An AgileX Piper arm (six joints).
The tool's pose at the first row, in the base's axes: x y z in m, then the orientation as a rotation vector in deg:
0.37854 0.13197 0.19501 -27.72 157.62 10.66
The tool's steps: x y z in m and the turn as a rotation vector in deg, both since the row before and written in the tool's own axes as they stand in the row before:
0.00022 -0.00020 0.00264 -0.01 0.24 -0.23
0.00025 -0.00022 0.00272 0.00 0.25 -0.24
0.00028 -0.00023 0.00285 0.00 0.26 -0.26
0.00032 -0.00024 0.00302 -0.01 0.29 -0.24
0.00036 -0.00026 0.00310 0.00 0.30 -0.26
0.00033 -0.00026 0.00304 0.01 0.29 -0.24
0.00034 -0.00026 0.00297 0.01 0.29 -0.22
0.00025 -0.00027 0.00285 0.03 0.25 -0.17
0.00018 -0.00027 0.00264 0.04 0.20 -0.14
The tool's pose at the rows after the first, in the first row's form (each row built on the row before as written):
0.37923 0.13220 0.19245 -28.09 157.79 10.57
0.37991 0.13242 0.18981 -28.47 157.96 10.46
0.38060 0.13264 0.18703 -28.88 158.14 10.35
0.38130 0.13286 0.18407 -29.28 158.35 10.25
0.38198 0.13306 0.18102 -29.71 158.56 10.13
0.38266 0.13325 0.17803 -30.10 158.77 10.00
0.38330 0.13342 0.17510 -30.47 158.98 9.87
0.38397 0.13358 0.17231 -30.75 159.17 9.73
0.38464 0.13372 0.16974 -30.98 159.32 9.60

